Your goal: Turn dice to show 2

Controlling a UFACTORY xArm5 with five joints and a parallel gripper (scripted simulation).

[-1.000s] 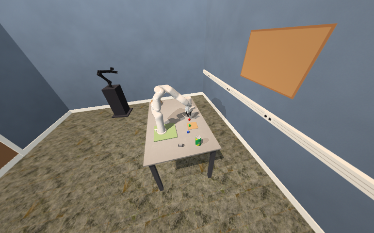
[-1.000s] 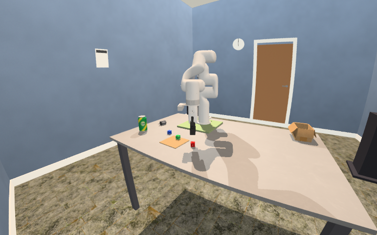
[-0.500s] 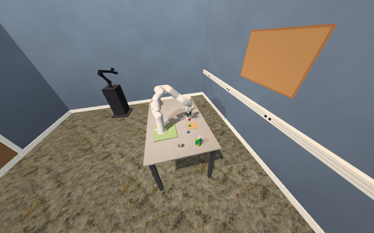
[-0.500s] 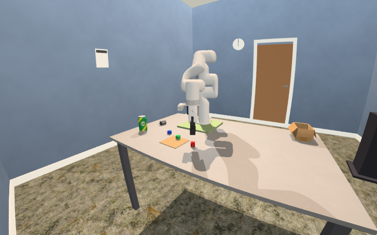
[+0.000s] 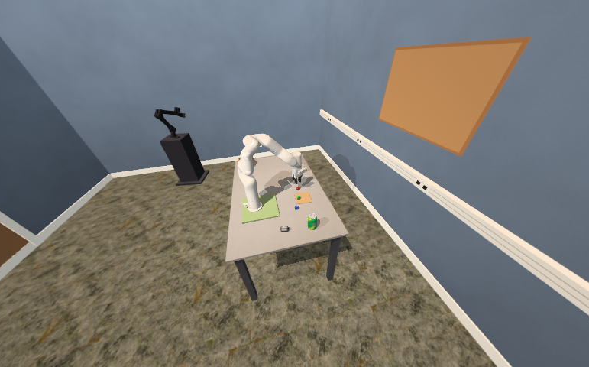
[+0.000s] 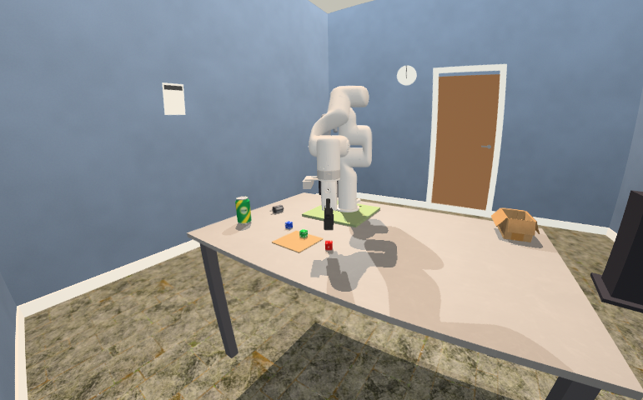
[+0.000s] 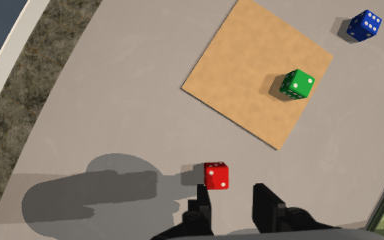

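Right now the red die is 90 mm below my hand. Round my hand: blue die (260 mm to the right, 90 mm below, 40 mm behind); green die (140 mm to the right, 80 mm below, 10 mm behind); mat (130 mm to the right, 100 mm below, 30 mm ahead).
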